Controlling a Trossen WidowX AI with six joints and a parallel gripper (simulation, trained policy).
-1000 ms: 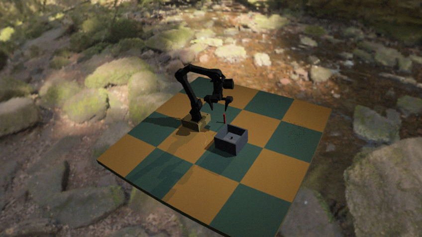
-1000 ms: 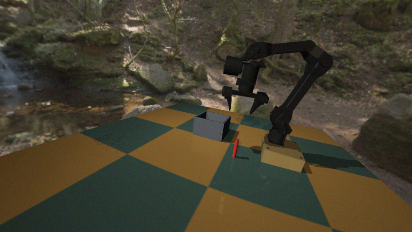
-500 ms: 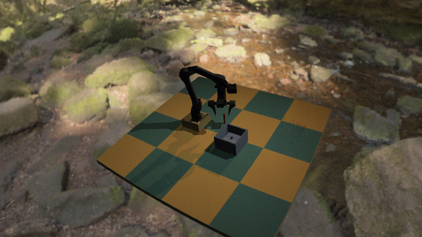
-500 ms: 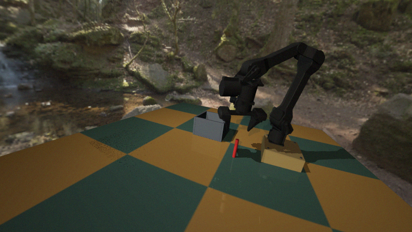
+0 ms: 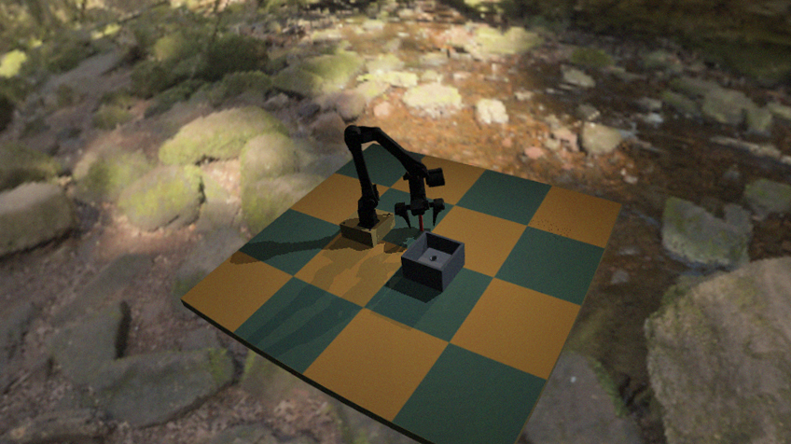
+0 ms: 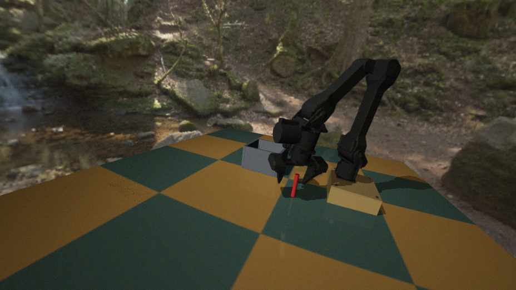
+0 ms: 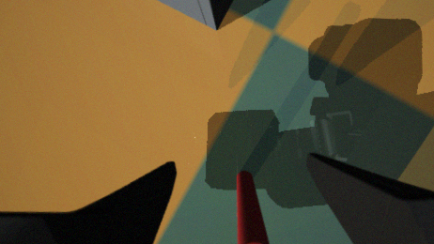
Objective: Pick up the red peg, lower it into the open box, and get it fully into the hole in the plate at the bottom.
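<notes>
Now: gripper tip 2 cm past the red peg, 2 cm to the right of it and 1 cm below it. From my gripper tip the other things lie so: dark box 14 cm ahead, 16 cm to the right, 1 cm below; then grey plate 14 cm ahead, 16 cm to the right, 1 cm above.
</notes>
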